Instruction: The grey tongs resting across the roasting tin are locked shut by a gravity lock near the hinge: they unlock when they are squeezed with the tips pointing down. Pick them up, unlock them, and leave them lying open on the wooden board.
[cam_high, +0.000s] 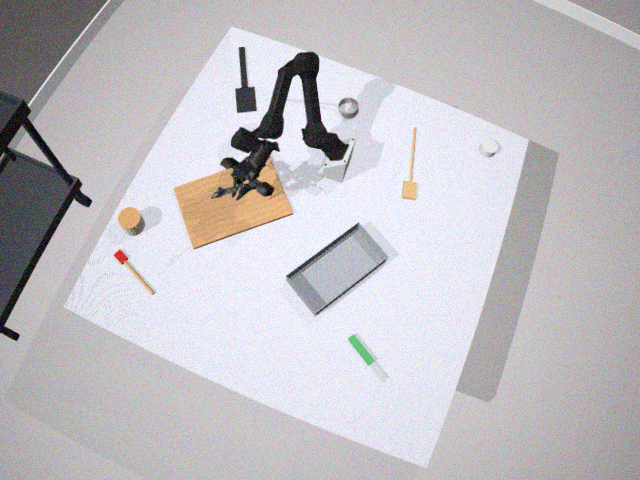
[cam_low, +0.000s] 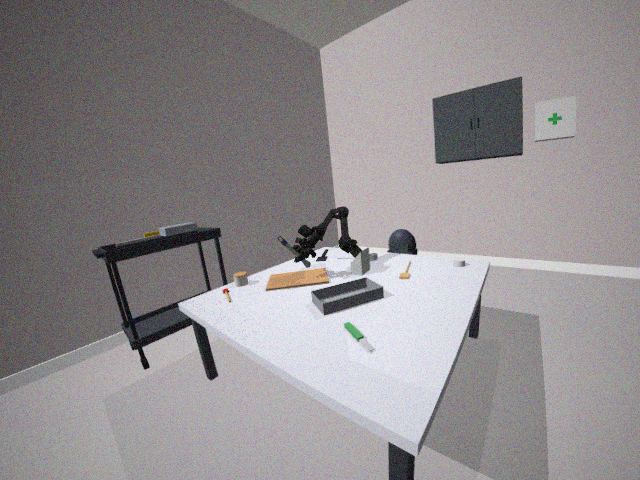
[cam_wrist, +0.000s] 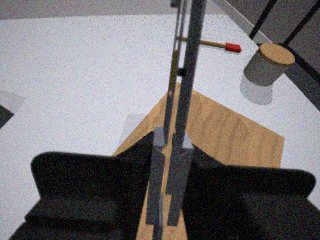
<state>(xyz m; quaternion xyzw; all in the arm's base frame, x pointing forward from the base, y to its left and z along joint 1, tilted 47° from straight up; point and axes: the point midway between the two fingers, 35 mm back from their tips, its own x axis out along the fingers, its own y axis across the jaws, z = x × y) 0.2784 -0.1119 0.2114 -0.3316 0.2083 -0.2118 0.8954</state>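
My gripper tip is now 60 mm below the yellow mark. From my gripper tip the other things lie so: wooden board (30 mm behind, 40 mm to the right, 120 mm below); then black spatula (500 mm behind, 230 mm to the right, 120 mm below); then roasting tin (50 mm ahead, 390 mm to the left, 100 mm below).
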